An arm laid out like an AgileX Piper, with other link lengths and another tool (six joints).
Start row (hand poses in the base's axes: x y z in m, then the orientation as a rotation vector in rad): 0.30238 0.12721 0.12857 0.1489 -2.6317 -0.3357
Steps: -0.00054 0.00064 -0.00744 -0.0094 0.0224 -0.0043; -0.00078 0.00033 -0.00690 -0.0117 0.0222 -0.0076; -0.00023 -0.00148 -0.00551 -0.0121 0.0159 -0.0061; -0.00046 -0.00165 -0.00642 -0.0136 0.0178 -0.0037; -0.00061 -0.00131 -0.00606 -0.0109 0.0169 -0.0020; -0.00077 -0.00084 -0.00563 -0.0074 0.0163 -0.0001; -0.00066 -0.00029 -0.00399 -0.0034 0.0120 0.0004; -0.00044 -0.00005 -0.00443 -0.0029 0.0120 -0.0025; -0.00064 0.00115 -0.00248 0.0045 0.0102 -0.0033
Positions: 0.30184 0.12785 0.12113 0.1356 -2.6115 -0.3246; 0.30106 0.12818 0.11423 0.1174 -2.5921 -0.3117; 0.30083 0.12670 0.10872 0.1023 -2.5787 -0.2979; 0.30037 0.12505 0.10230 0.0896 -2.5631 -0.2814; 0.29976 0.12374 0.09624 0.0803 -2.5478 -0.2678; 0.29899 0.12290 0.09061 0.0749 -2.5325 -0.2580; 0.29833 0.12261 0.08662 0.0723 -2.5209 -0.2533; 0.29789 0.12256 0.08219 0.0663 -2.5095 -0.2504; 0.29725 0.12371 0.07971 0.0626 -2.4992 -0.2571
